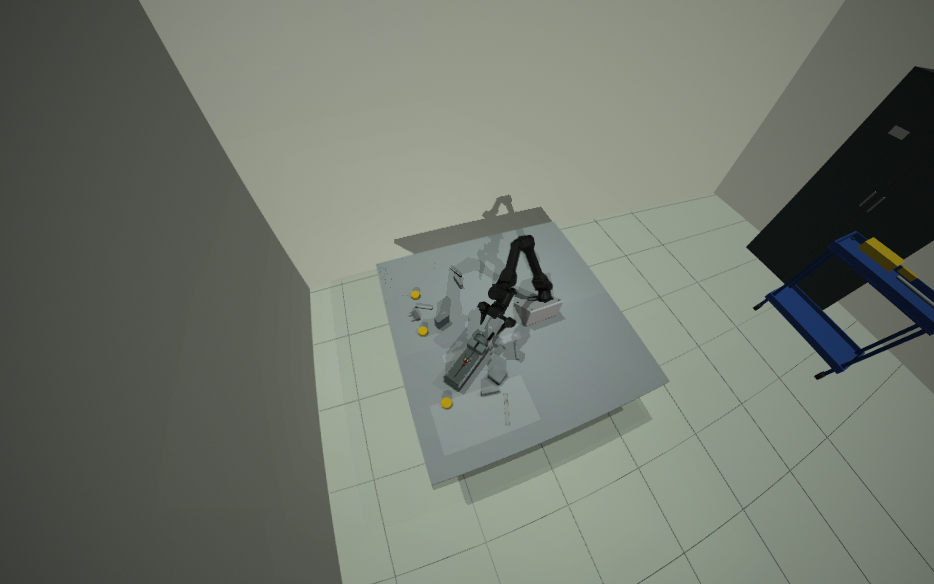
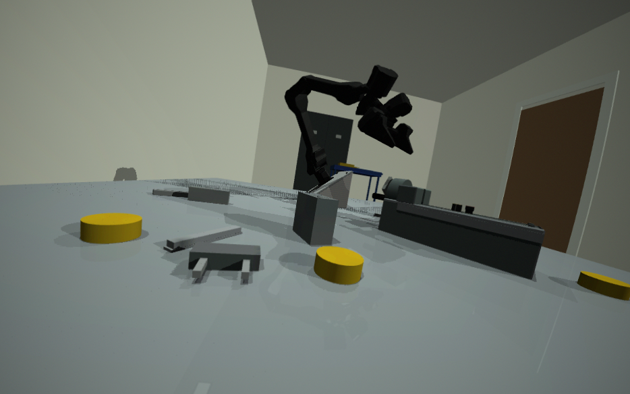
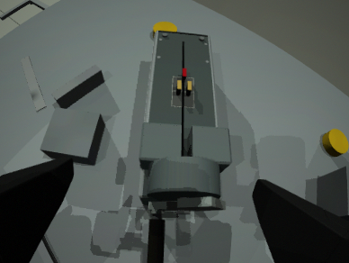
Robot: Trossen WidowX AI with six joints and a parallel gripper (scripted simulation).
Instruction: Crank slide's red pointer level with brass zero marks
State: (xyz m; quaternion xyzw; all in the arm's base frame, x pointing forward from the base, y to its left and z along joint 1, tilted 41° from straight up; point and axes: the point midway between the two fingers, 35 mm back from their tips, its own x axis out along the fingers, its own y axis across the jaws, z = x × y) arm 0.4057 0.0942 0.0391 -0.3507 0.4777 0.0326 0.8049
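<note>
The dark crank handle is 13 cm below my gripper tip, 3 cm behind it and 2 cm to the right of it. From my gripper tip the other things lie so: bracket: 35 cm to the right, 25 cm ahead, 19 cm below; red pointer: 16 cm ahead, 12 cm below, 5 cm to the left.
</note>
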